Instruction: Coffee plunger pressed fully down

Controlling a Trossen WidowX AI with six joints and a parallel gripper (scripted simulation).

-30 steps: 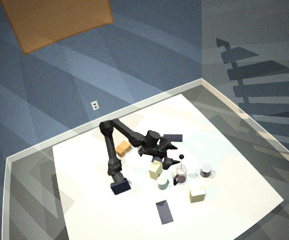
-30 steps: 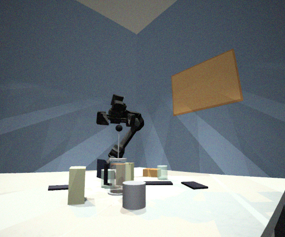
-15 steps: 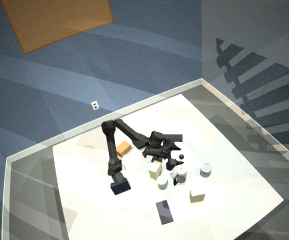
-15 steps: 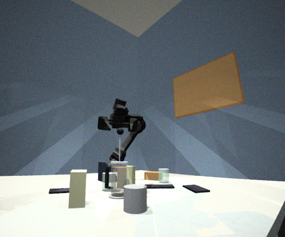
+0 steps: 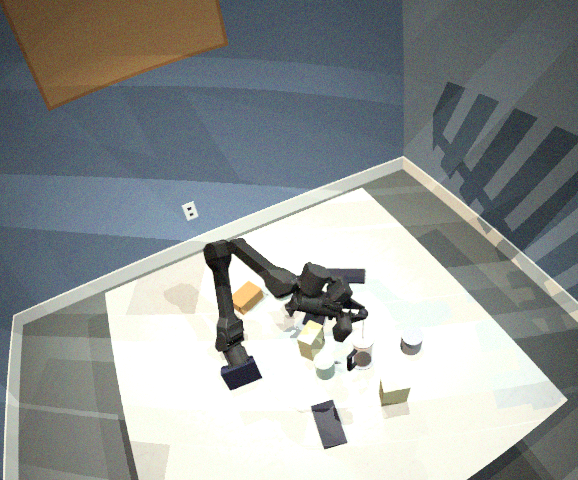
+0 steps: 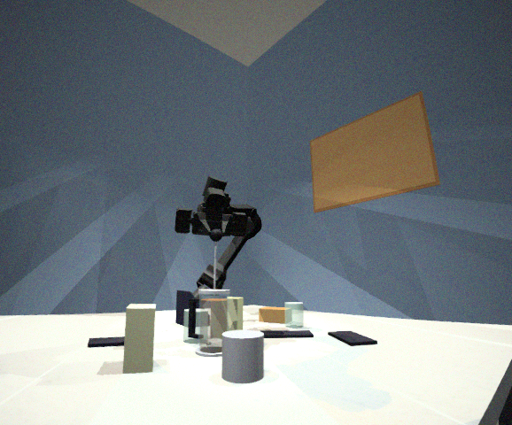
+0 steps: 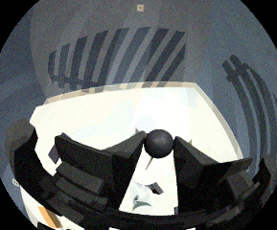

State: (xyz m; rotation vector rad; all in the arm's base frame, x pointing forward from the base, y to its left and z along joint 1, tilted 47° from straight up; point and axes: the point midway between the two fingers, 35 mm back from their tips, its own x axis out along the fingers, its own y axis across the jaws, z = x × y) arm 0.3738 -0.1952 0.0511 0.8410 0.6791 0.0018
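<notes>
Right now the glass coffee press is 20 mm behind my gripper tip, 10 mm to the right of it and 140 mm below it. The rest, counted from my gripper tip: orange block 300 mm behind, 400 mm to the left, 240 mm below.
</notes>
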